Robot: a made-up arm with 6 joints.
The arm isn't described. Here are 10 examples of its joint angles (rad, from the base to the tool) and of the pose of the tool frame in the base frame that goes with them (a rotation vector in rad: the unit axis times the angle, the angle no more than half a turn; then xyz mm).
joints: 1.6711 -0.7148 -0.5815 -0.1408 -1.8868 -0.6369
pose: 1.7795 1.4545 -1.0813 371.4 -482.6 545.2
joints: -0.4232 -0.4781 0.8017 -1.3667 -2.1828 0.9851
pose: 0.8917 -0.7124 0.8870 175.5 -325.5 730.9
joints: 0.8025 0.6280 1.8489 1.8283 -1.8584 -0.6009
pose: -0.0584 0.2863 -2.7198 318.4 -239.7 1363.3
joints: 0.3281 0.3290 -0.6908 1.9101 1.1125 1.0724
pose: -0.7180 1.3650 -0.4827 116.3 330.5 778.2
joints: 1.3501 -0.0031 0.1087 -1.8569 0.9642 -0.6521
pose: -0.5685 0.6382 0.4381 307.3 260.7 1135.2
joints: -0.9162 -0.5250 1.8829 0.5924 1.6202 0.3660
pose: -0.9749 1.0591 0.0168 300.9 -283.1 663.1
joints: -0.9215 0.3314 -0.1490 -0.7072 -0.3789 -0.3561
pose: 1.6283 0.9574 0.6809 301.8 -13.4 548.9
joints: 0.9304 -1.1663 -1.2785 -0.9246 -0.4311 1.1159
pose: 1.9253 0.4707 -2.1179 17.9 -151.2 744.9
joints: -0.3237 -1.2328 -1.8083 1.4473 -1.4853 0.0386
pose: 0.8289 0.4138 0.2897 515.5 -444.1 1077.3
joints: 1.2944 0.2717 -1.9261 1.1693 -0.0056 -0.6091
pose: 0.5549 1.2110 -2.3908 310.0 -72.5 689.6
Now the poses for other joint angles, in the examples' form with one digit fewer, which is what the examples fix.
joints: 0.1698 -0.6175 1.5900 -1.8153 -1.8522 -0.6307
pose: 1.636 2.297 1.105 382 2 339
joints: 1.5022 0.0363 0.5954 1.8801 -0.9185 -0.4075
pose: 0.131 1.607 1.997 396 354 1218
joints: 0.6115 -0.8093 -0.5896 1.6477 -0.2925 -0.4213
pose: 0.924 1.846 0.074 500 -78 846
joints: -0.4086 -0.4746 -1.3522 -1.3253 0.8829 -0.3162
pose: -1.270 -0.288 -1.094 174 319 916
